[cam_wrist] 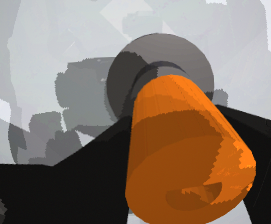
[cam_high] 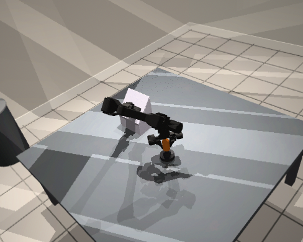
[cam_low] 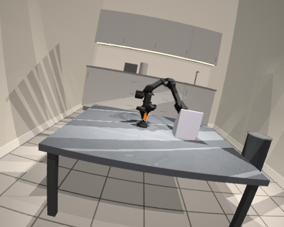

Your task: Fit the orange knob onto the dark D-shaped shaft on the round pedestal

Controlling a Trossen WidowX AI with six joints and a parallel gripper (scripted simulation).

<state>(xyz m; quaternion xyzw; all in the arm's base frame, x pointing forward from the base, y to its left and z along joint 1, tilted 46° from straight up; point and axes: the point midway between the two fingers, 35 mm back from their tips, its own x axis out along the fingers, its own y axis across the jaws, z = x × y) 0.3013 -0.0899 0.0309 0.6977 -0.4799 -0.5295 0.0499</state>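
My gripper tip is now 20 mm below the orange knob. Round my gripper tip: round dark pedestal: 40 mm below.
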